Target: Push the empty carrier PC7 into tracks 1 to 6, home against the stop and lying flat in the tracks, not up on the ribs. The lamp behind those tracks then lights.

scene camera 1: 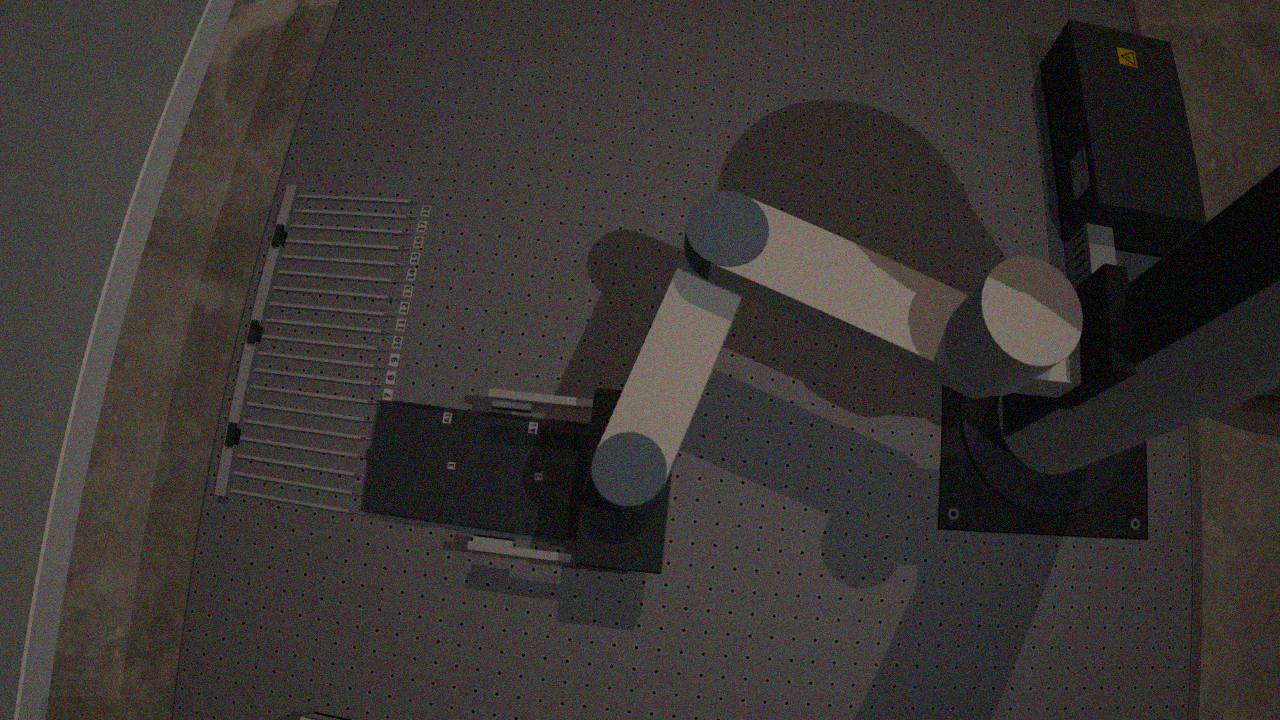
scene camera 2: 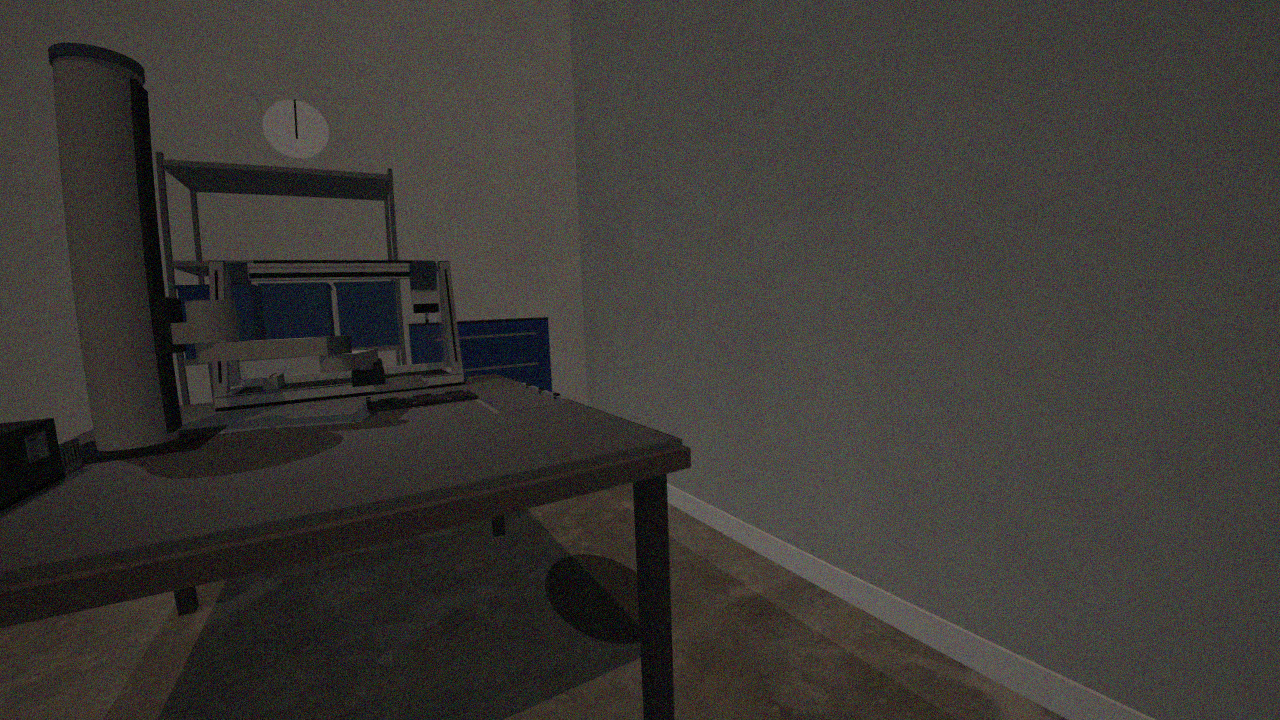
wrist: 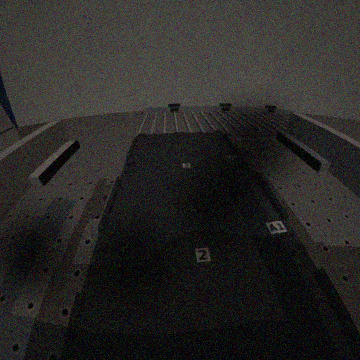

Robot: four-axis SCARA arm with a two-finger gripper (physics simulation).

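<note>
A long flat black carrier with small white labels lies on the table; the name PC7 cannot be read. Its far end is at the near ends of the lowest ribs in scene camera 1 and covers the numbers below 7. Those ribs run bare from there to the pale stop bar. The lamp behind them is dark. My gripper is open and empty, its fingers wide apart, one beyond each long side of the carrier. The arm hides the carrier's near end.
More ribs, numbered 7 upward, lie beside these, with two more dark lamps. A black control box stands near the arm's base plate. A pale machine frame stands behind the arm in scene camera 2.
</note>
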